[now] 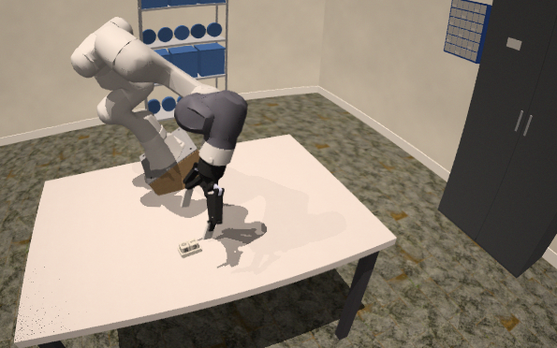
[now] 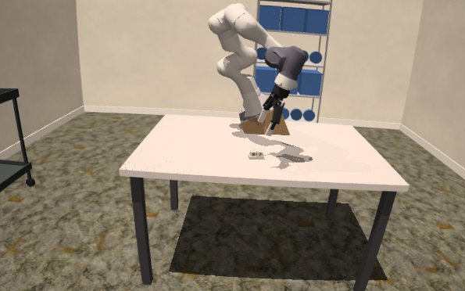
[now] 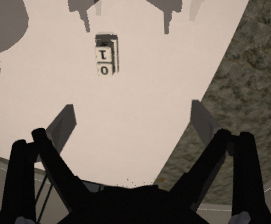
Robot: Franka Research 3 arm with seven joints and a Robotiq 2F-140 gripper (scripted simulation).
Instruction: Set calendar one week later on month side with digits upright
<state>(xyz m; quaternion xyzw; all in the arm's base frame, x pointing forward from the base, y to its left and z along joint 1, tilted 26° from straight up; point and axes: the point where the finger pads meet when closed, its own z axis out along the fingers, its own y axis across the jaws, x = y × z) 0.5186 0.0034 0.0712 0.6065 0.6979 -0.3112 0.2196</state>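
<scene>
My gripper is now 70 mm past the cube and 160 mm above it. Also, from my hand: grey tray: 70 mm behind, 20 mm to the right, 180 mm below.
</scene>
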